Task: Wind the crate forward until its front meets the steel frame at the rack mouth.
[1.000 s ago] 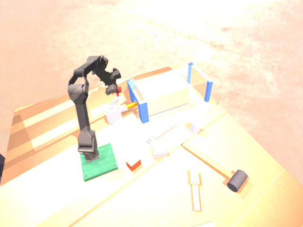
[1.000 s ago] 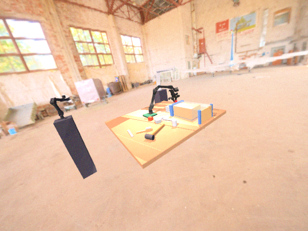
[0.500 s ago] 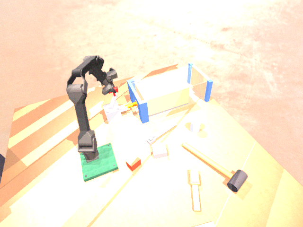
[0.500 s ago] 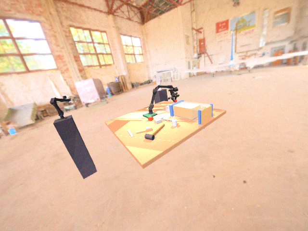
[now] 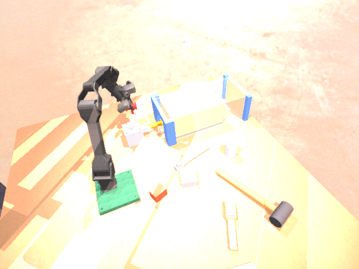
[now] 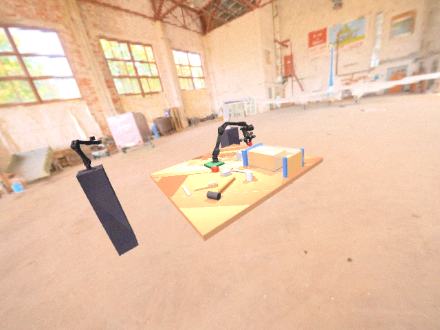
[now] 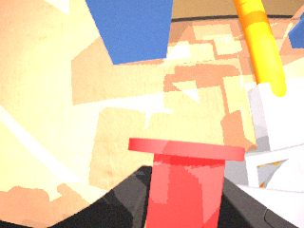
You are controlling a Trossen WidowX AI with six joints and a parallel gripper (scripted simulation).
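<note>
The white crank handle lies 30 mm to the right of my gripper tip, 30 mm below it and 30 mm behind it. Round my gripper tip: blue steel frame (110 mm ahead, 100 mm to the right, 30 mm below); hand winch (100 mm to the right, 100 mm below, 60 mm behind); red grip (10 mm behind).
</note>
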